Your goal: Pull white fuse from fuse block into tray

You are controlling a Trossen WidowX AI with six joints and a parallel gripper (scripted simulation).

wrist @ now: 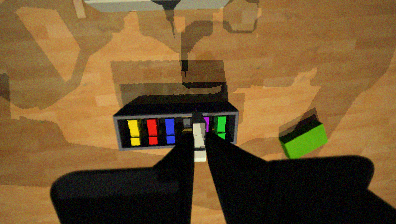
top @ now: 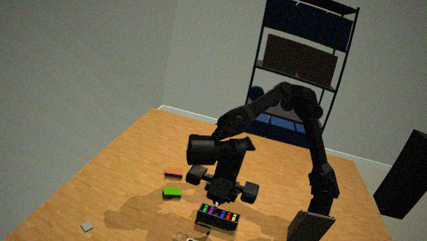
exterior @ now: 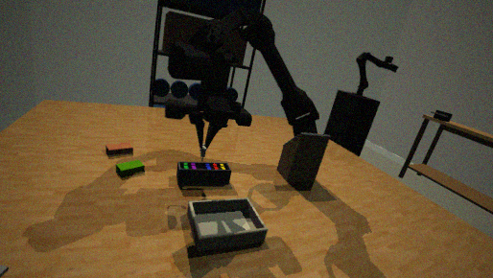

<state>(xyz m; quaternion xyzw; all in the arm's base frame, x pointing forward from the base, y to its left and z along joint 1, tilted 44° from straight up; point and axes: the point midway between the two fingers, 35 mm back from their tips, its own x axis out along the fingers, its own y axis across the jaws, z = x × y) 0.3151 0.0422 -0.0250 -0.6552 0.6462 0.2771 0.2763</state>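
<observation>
My gripper tip is now 15 cm to the right of the grey tray, 10 cm above it and 3 cm past it. The rest, counted from my gripper tip: purple fuse (7 cm below, 2 cm to the right, 1 cm ahead); white fuse (1 cm below); blue fuse (7 cm below, 2 cm to the right, 2 cm behind).
</observation>
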